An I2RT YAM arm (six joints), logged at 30 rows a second.
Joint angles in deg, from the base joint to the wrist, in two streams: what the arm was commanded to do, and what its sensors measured. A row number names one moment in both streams.
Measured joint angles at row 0: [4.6 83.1 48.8 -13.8 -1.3 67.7]
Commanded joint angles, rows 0 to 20: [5.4 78.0 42.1 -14.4 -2.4 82.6]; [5.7 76.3 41.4 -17.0 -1.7 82.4]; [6.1 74.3 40.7 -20.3 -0.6 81.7]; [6.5 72.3 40.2 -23.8 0.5 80.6]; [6.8 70.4 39.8 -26.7 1.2 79.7]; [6.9 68.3 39.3 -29.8 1.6 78.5]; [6.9 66.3 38.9 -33.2 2.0 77.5]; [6.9 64.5 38.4 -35.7 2.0 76.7]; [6.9 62.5 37.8 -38.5 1.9 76.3]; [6.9 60.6 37.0 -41.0 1.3 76.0]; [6.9 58.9 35.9 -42.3 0.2 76.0]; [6.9 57.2 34.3 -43.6 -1.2 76.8]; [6.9 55.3 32.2 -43.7 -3.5 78.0]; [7.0 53.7 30.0 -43.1 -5.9 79.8]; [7.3 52.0 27.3 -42.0 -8.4 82.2]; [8.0 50.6 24.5 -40.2 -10.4 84.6]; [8.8 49.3 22.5 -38.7 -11.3 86.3]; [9.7 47.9 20.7 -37.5 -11.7 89.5]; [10.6 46.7 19.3 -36.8 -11.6 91.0]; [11.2 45.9 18.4 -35.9 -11.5 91.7]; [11.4 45.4 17.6 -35.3 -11.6 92.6]
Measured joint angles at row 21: [10.2 46.3 20.8 -35.7 -9.0 83.6]
